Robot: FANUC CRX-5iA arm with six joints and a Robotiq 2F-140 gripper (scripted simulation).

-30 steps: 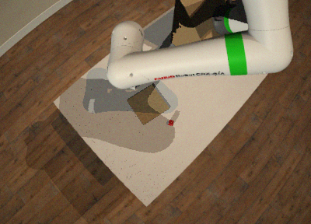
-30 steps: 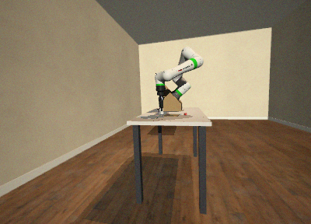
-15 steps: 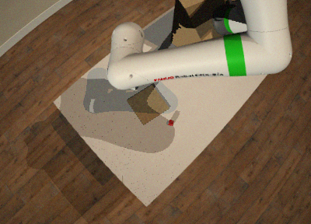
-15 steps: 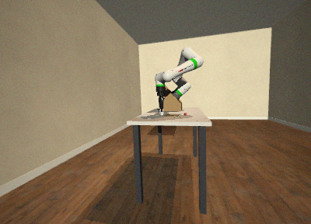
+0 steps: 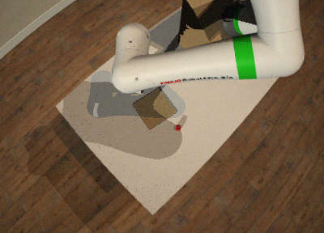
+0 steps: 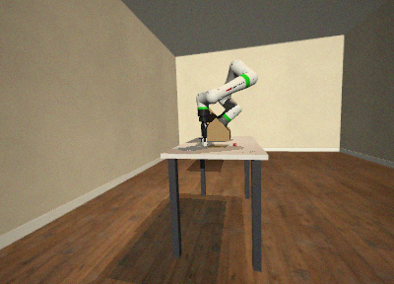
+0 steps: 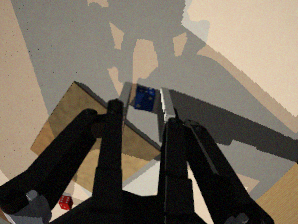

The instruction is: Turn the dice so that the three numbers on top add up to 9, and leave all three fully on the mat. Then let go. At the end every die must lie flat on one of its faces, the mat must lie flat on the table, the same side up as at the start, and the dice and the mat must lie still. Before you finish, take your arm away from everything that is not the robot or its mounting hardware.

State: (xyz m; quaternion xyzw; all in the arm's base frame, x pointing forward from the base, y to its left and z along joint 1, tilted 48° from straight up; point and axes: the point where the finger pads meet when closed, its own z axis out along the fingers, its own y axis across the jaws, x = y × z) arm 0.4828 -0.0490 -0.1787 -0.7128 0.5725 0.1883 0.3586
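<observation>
My gripper is now 20 mm above the blue die. Also, from my hand: white die (70 mm behind, 10 mm to the left, 20 mm below); mat (40 mm ahead, 110 mm to the left, 30 mm below); red die (40 mm ahead, 240 mm to the left, 20 mm below).
</observation>
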